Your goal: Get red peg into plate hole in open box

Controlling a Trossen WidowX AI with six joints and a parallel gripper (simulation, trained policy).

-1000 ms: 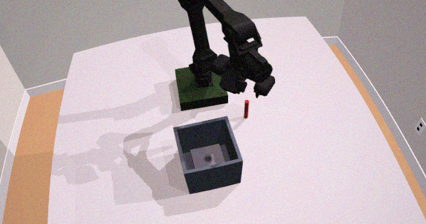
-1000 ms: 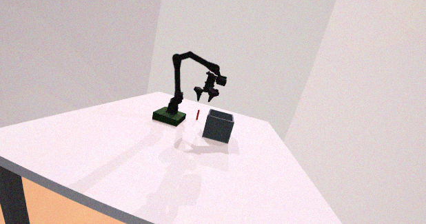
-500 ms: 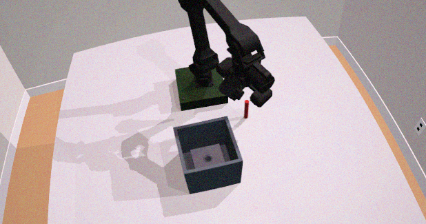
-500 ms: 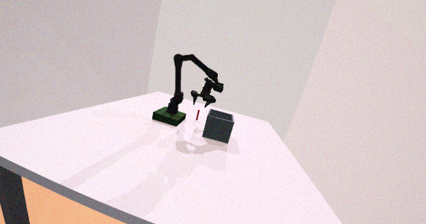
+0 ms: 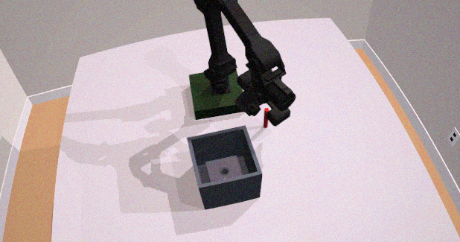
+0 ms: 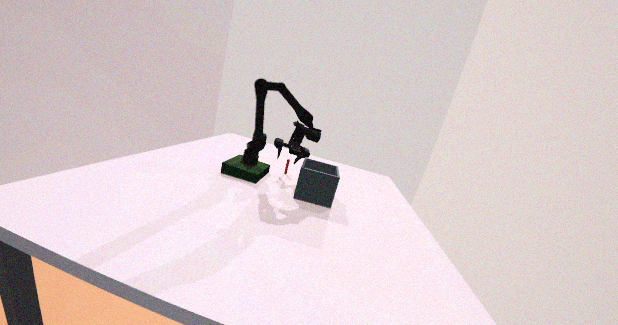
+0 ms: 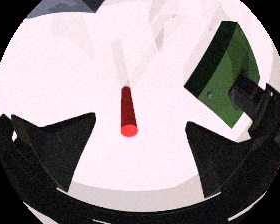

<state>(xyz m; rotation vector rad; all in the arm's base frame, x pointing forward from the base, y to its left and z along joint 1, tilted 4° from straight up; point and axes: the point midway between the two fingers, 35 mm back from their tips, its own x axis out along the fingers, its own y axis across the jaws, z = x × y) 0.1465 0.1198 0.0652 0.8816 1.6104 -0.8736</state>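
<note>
My gripper tip is now 3 cm above the red peg, 1 cm to the right of it and 1 cm short of it. Round my gripper tip: pale plate: 20 cm ahead, 14 cm to the right, 2 cm below.
</note>
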